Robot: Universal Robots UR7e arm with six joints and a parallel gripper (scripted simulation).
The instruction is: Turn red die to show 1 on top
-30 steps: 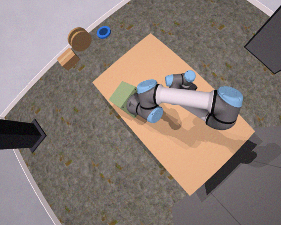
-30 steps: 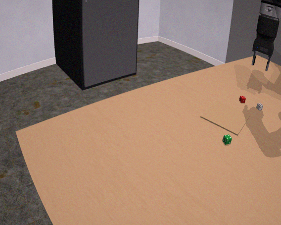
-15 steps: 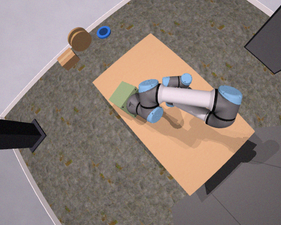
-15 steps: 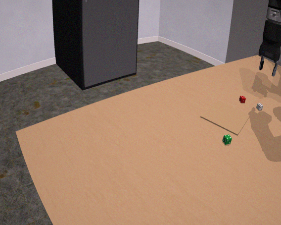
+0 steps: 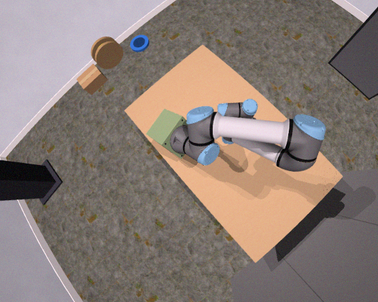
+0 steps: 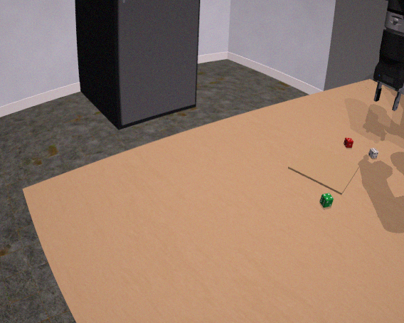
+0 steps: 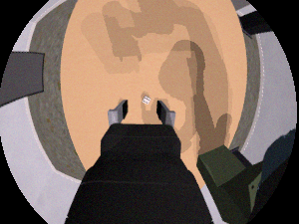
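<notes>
The white die lies 150 mm below my hand, 20 mm to the left of it and 10 mm behind it. Round my hand: red die 150 mm below, 70 mm ahead, 30 mm to the left; then mat 180 mm to the left, 160 mm below, 60 mm ahead; then green die 300 mm to the left, 150 mm below, 10 mm behind.
</notes>
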